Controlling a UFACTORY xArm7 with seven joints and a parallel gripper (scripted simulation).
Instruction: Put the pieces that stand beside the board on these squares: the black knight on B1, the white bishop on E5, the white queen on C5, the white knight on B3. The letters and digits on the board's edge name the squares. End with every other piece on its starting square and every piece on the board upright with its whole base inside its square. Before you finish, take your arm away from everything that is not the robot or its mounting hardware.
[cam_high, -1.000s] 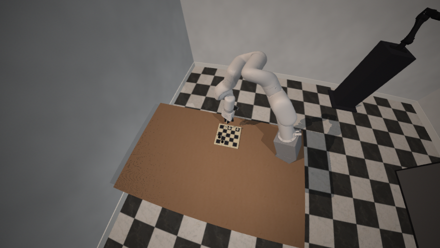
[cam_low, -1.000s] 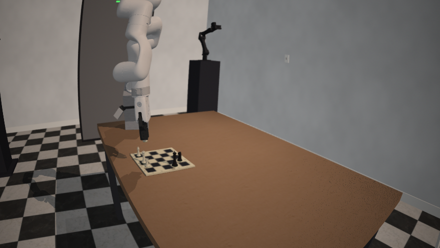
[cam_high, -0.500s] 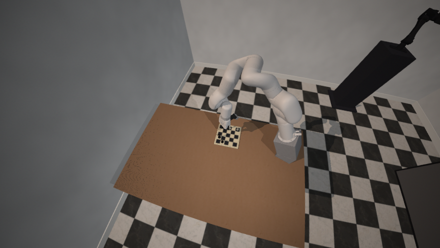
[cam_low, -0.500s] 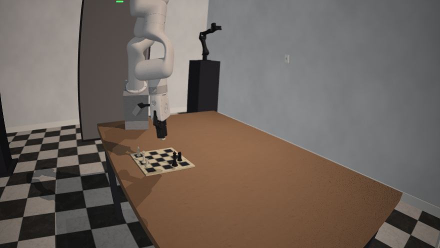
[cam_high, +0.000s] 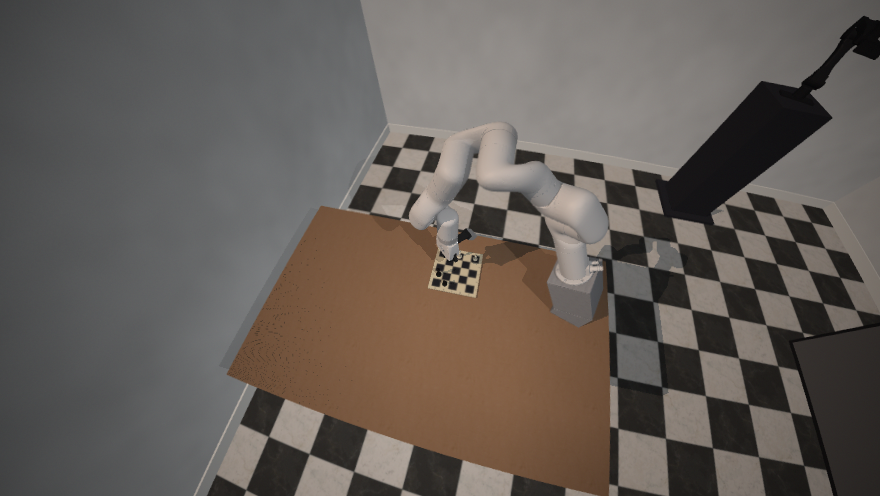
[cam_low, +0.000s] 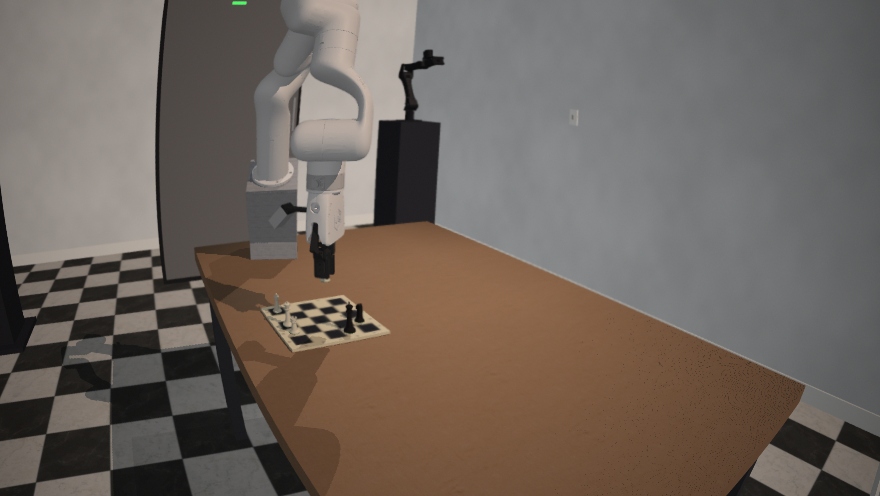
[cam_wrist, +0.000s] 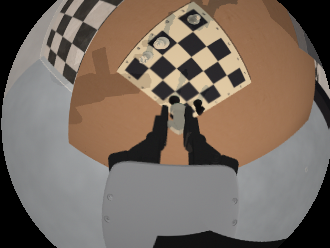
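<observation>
The chessboard is 4 cm behind my hand and 13 cm below it. Also, from my hand: black knight 8 cm to the left, 11 cm below.
</observation>
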